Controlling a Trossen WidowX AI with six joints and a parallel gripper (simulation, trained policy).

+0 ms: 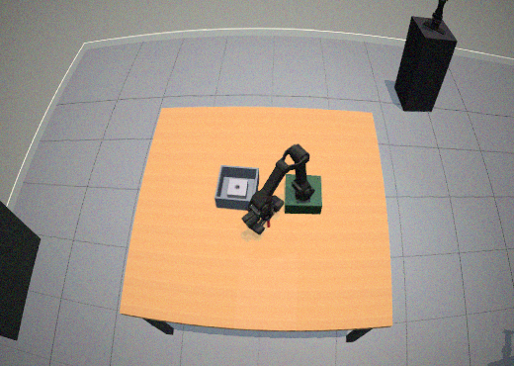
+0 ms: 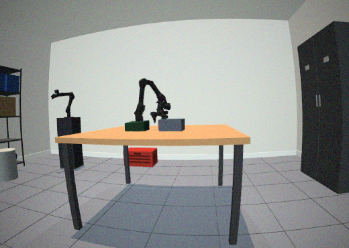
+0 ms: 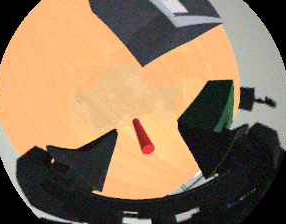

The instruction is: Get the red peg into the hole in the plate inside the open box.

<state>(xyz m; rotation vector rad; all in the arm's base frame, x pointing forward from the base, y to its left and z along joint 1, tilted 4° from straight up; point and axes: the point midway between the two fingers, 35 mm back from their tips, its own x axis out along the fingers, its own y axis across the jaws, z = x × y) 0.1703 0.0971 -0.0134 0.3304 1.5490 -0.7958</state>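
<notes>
Now: gripper tip 10 mm to the right of the red peg and 10 mm above it. Also, from my gripper tip: grey box (180 mm to the right, 140 mm ahead, 20 mm below); then pale plate (180 mm to the right, 140 mm ahead).
</notes>
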